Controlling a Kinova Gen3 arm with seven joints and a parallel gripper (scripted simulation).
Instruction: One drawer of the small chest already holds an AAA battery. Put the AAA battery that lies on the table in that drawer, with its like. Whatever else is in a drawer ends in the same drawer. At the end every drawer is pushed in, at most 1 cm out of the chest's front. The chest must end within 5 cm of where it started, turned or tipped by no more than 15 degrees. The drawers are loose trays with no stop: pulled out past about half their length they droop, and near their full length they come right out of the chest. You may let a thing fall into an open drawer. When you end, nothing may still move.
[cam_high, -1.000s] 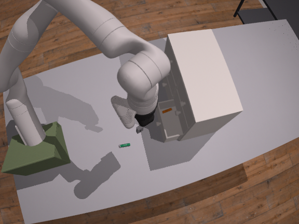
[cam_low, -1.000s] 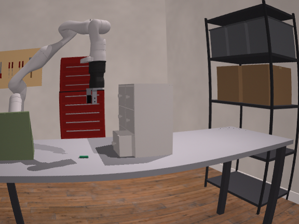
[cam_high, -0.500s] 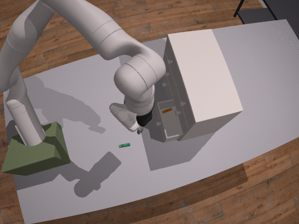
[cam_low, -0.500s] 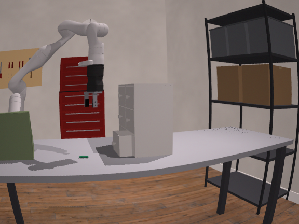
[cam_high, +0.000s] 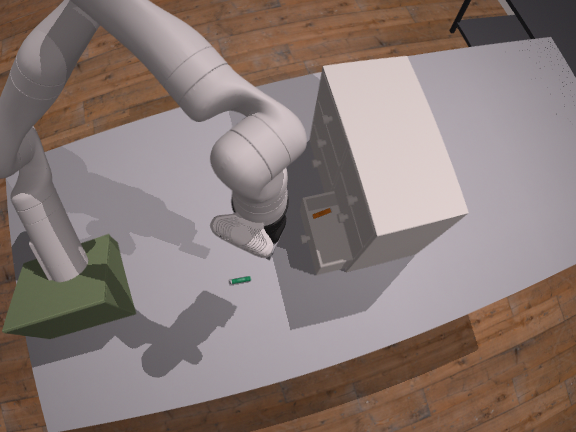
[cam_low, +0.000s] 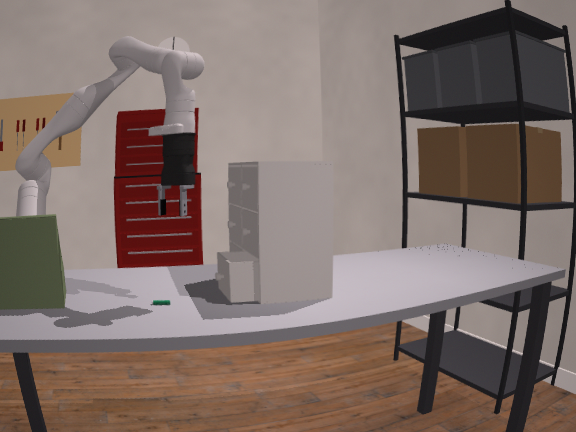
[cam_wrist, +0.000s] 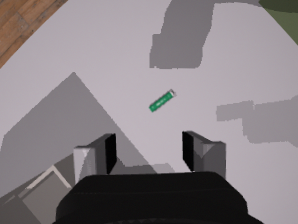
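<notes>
Now: hand 40 mm past the green AAA battery, 20 mm to the left of it and 210 mm above it. Also, from my hand: orange battery 160 mm ahead, 90 mm to the left, 200 mm below.
</notes>
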